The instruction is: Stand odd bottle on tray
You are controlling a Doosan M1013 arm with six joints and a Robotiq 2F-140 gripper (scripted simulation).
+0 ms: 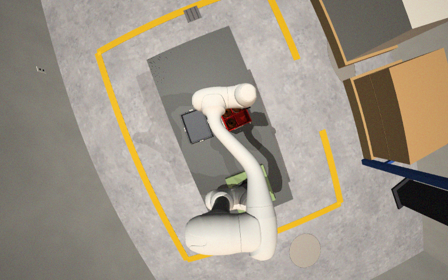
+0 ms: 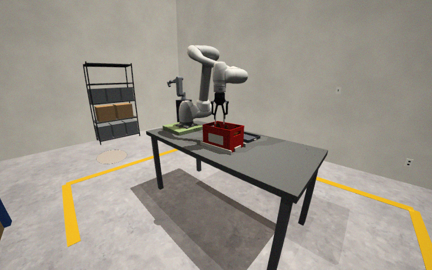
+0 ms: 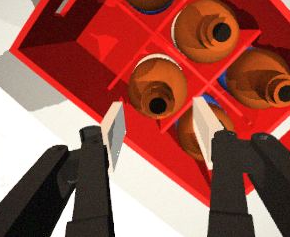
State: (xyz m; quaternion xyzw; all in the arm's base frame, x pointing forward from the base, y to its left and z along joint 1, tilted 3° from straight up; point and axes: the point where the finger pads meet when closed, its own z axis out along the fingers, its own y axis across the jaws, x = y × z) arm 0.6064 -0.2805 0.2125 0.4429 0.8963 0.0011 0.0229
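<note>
Right now the red crate is 1 cm ahead of my hand, 4 cm to the left of it and 14 cm below it. The rest, counted from my hand: dark grey tray 6 cm ahead, 34 cm to the left, 21 cm below.
</note>
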